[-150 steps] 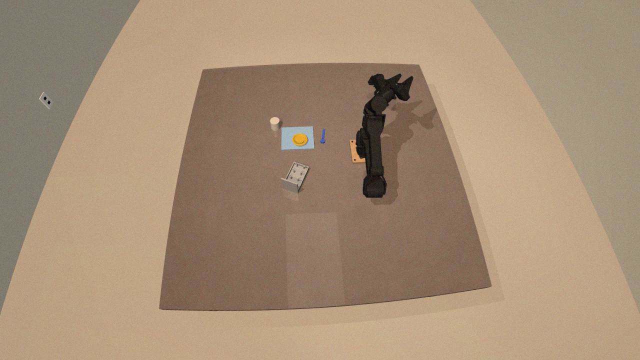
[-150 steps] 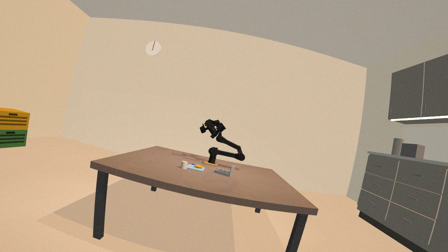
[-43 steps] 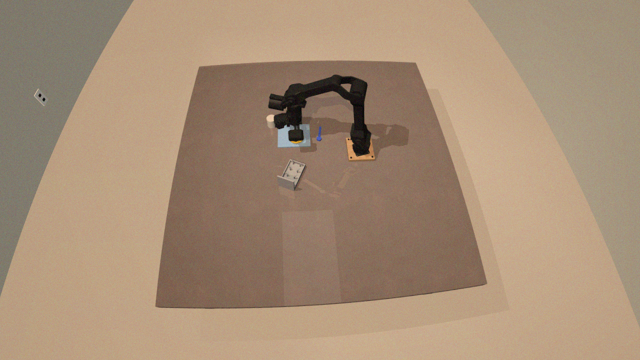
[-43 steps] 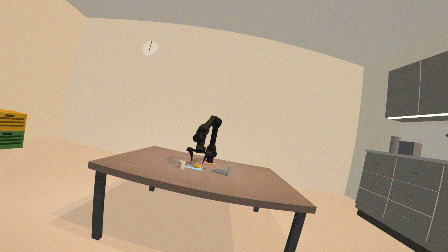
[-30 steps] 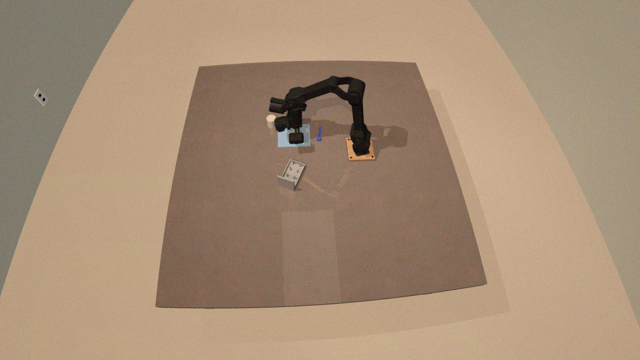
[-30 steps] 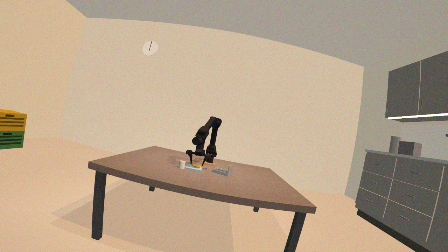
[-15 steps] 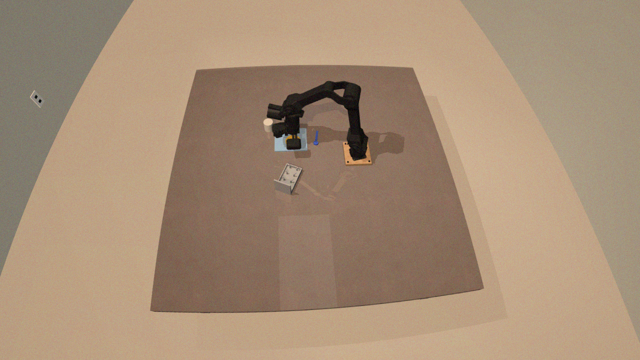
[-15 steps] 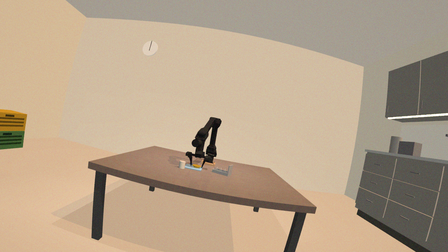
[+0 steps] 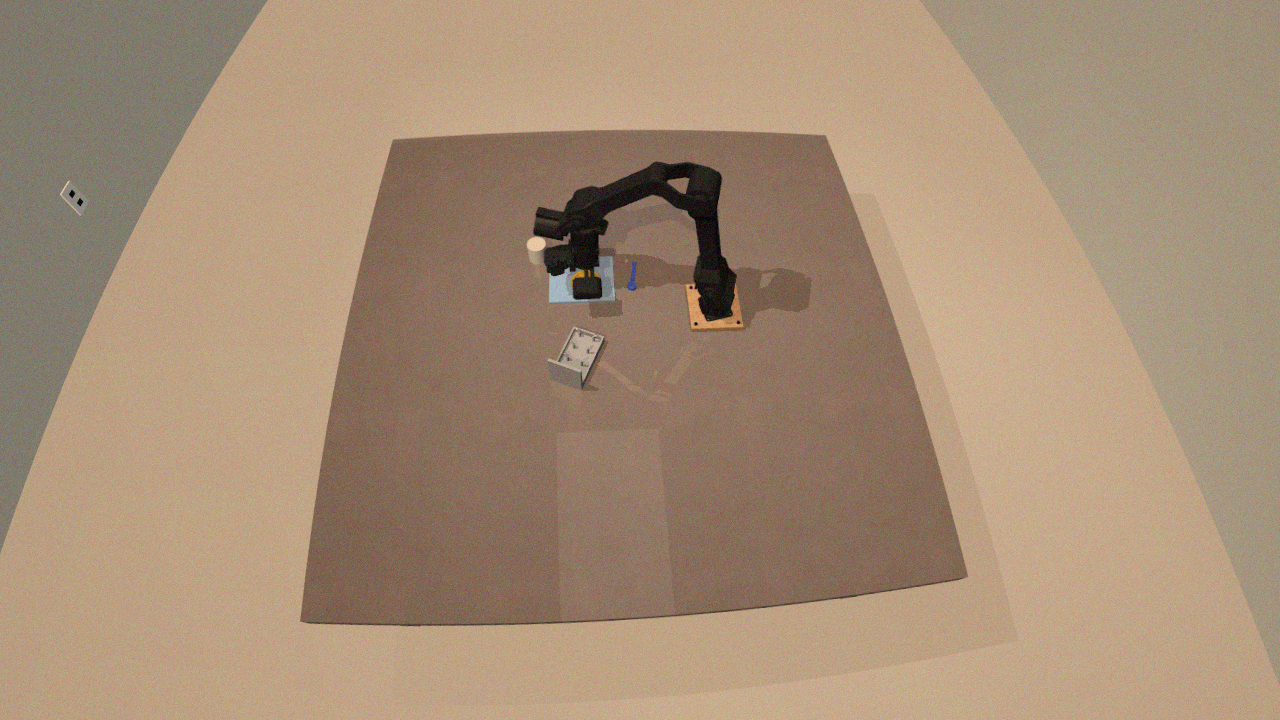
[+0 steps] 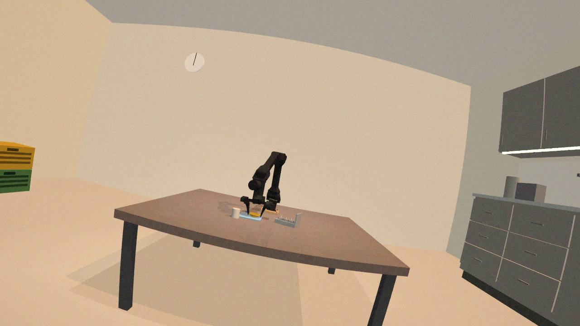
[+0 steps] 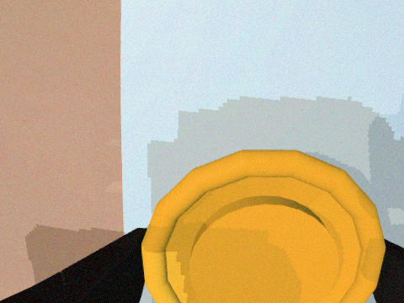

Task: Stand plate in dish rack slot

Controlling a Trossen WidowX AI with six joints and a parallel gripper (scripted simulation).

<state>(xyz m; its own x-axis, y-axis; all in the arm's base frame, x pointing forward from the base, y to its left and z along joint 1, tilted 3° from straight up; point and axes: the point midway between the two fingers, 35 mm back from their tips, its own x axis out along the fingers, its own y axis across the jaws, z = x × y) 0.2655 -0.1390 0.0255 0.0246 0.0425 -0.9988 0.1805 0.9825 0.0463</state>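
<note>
The grey dish rack is 6 cm ahead of my gripper tip, 18 cm to the left of it and 2 cm above it. Also, from my gripper tip: yellow plate (1 cm above); then white cup (9 cm ahead, 11 cm to the right, 2 cm above); then blue spoon (11 cm behind).
</note>
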